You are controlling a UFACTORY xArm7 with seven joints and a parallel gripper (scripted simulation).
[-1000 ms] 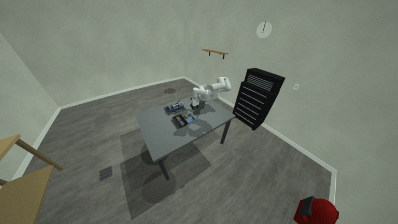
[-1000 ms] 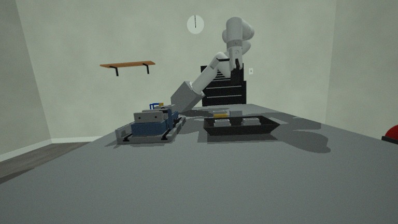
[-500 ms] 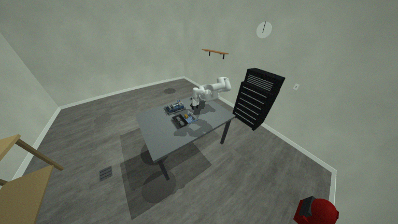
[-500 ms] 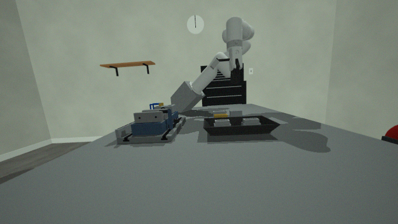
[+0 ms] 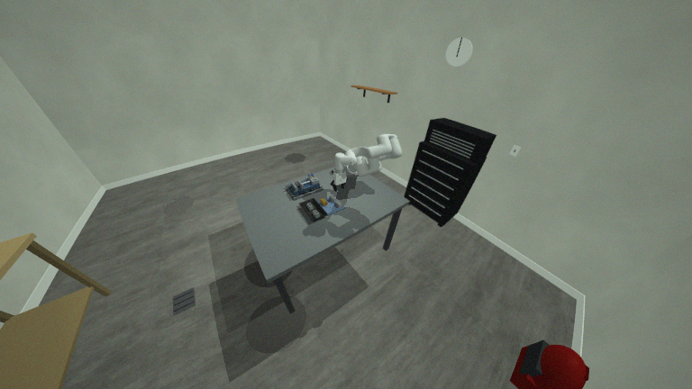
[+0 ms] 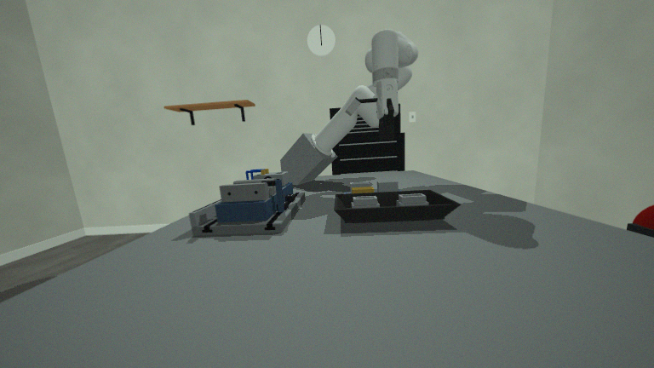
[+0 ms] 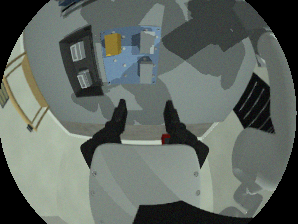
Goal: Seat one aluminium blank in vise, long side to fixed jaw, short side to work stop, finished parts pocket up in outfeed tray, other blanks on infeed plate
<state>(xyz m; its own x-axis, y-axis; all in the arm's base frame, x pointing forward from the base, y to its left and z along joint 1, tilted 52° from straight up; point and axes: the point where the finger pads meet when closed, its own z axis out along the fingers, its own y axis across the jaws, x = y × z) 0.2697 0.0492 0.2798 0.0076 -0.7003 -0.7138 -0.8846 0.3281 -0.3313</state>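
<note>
The grey aluminium blank is 170 mm below my hand. From my hand the other things lie so: vise 140 mm ahead, 360 mm to the right, 150 mm below; then brass blank 90 mm ahead, 90 mm to the right, 170 mm below.
</note>
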